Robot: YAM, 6 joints.
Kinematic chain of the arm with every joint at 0, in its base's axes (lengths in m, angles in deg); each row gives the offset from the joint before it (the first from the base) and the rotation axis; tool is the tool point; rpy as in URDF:
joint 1: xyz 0 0 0.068 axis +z
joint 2: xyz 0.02 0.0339 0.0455 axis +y
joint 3: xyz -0.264 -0.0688 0 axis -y
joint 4: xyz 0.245 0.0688 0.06 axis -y
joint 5: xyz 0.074 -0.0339 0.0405 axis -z
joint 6: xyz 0.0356 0 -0.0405 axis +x
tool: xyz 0 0 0 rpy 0 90 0
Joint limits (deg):
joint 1: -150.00..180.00
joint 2: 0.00..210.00
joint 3: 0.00..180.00
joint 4: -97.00..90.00
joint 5: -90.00..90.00
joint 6: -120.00..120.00
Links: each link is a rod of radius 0.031 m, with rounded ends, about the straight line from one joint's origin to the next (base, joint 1, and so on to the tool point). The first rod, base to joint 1, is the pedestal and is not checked.
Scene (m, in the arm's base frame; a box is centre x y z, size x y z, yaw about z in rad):
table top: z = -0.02
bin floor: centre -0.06 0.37 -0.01 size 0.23 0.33 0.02 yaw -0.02
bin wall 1: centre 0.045 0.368 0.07 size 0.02 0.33 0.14 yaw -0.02
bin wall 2: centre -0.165 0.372 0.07 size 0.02 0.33 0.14 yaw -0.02
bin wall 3: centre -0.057 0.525 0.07 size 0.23 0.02 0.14 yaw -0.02
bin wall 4: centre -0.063 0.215 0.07 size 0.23 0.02 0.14 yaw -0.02
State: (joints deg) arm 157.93 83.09 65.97 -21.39 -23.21 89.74
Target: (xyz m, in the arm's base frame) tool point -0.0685 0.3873 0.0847
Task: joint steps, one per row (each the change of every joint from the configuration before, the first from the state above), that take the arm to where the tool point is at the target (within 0.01 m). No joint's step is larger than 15 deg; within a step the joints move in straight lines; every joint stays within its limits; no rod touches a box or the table.
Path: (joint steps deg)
1: -14.86 4.66 1.66 1.36 1.48 0.00
2: -14.86 4.66 1.66 1.36 1.49 0.00
3: -14.86 4.66 1.66 1.36 1.48 0.00
4: -14.86 4.66 1.66 1.36 1.49 0.00
5: 0.02 9.34 -2.20 0.49 0.29 0.00
6: 0.03 9.35 -2.19 0.49 0.28 0.00

